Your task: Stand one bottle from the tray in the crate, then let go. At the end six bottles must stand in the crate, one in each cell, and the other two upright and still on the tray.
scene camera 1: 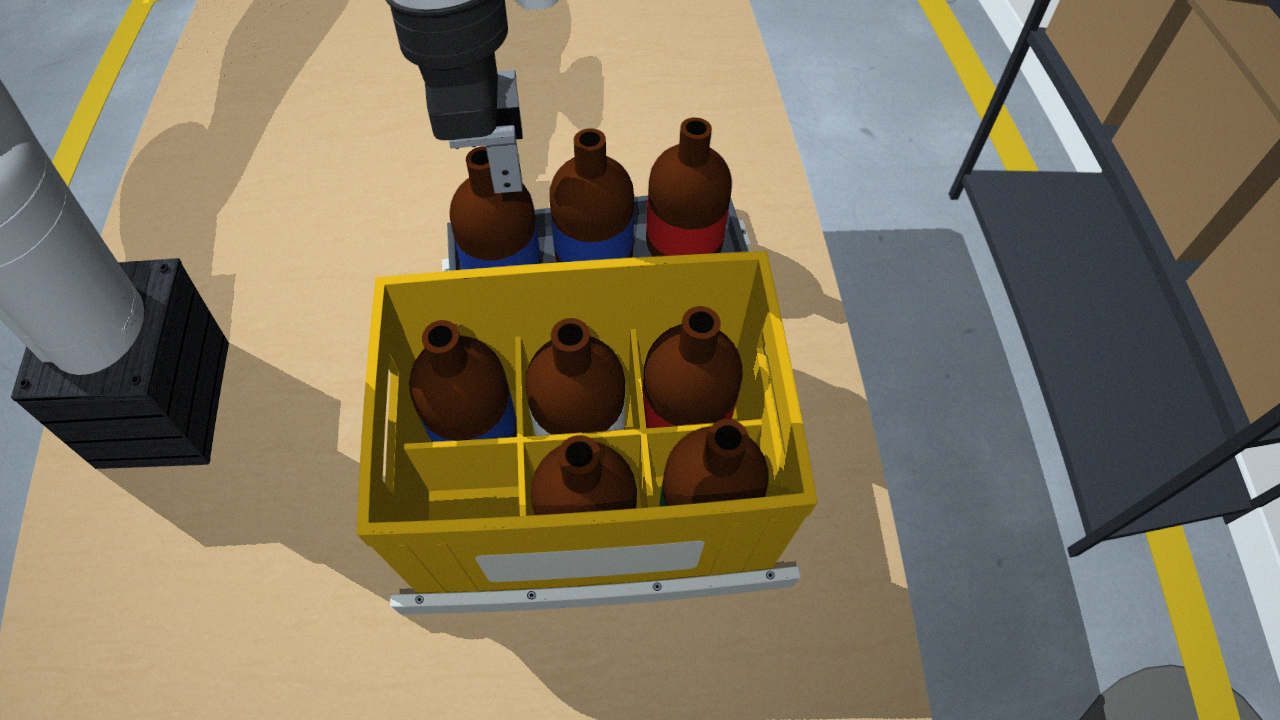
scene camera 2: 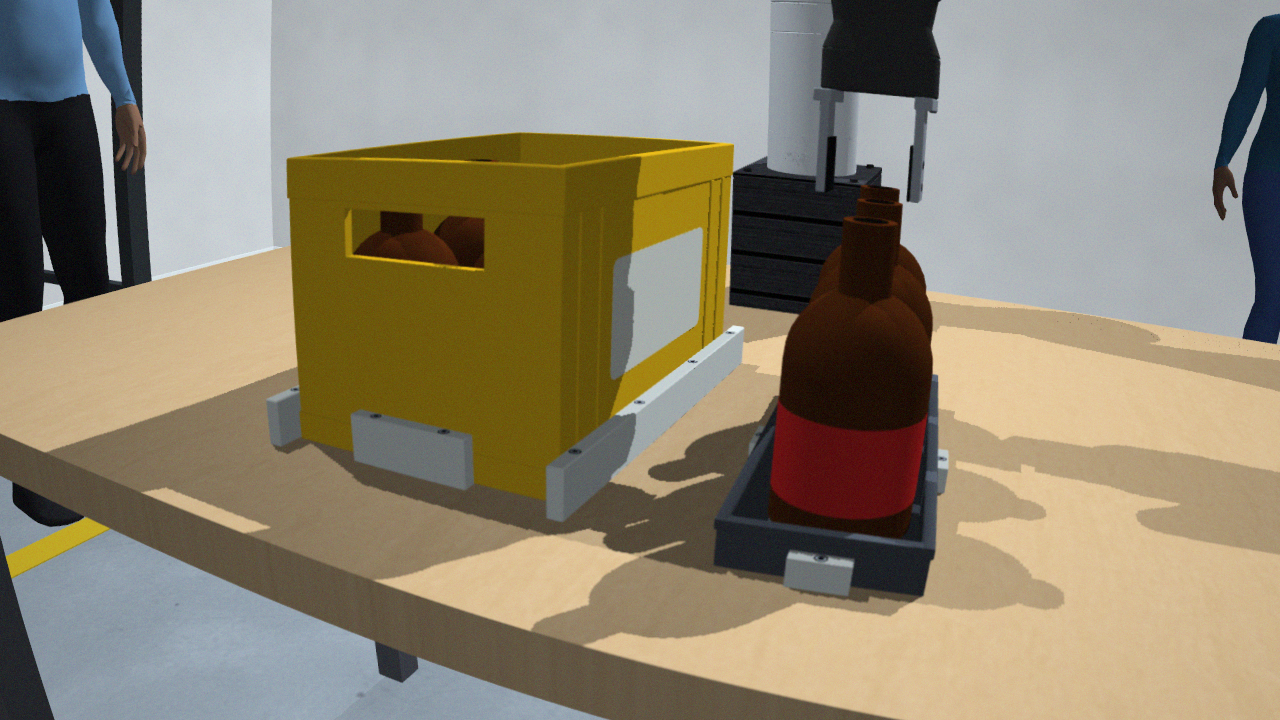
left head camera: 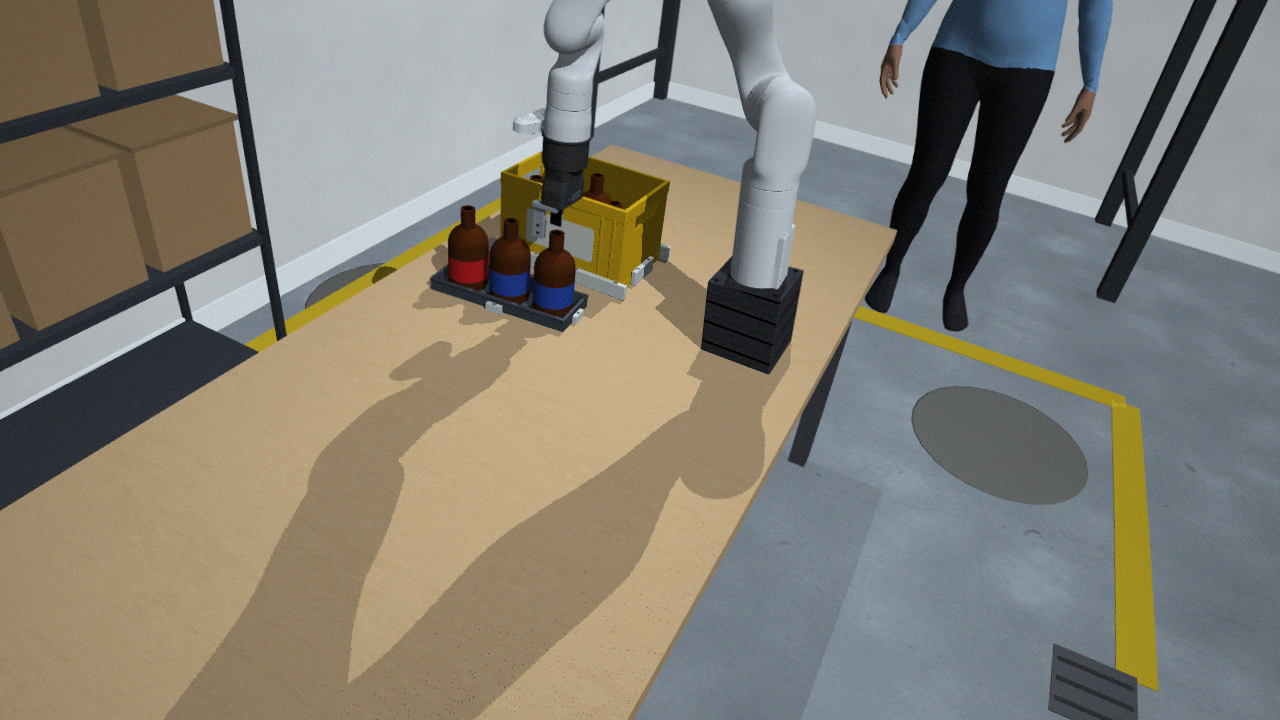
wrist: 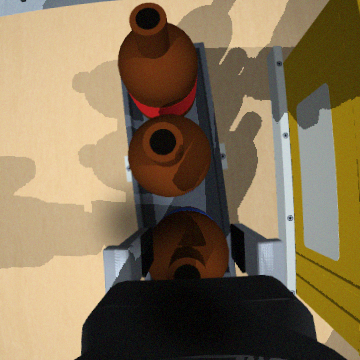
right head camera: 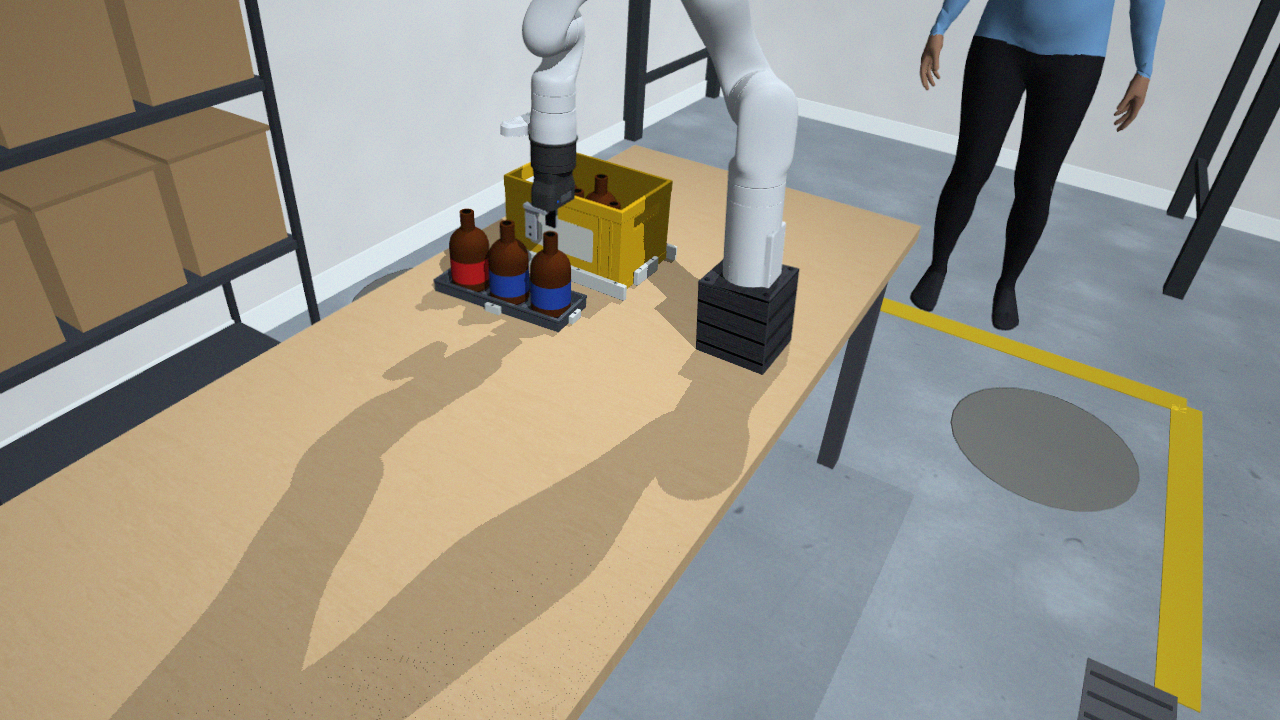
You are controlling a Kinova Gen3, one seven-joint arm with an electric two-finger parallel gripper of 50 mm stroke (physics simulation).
Labels:
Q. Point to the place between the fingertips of my gripper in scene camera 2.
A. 869,195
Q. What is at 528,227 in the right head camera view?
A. My gripper.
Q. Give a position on a blue-labelled bottle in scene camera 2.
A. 906,287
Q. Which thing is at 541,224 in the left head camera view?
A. My gripper.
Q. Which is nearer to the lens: the red-labelled bottle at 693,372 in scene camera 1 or the dark tray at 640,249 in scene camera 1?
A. The red-labelled bottle.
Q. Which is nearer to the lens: the blue-labelled bottle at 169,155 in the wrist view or the yellow crate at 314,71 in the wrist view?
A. The blue-labelled bottle.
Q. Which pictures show the dark tray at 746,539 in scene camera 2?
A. Scene camera 1, scene camera 2, the left head camera view, the wrist view and the right head camera view: all of them.

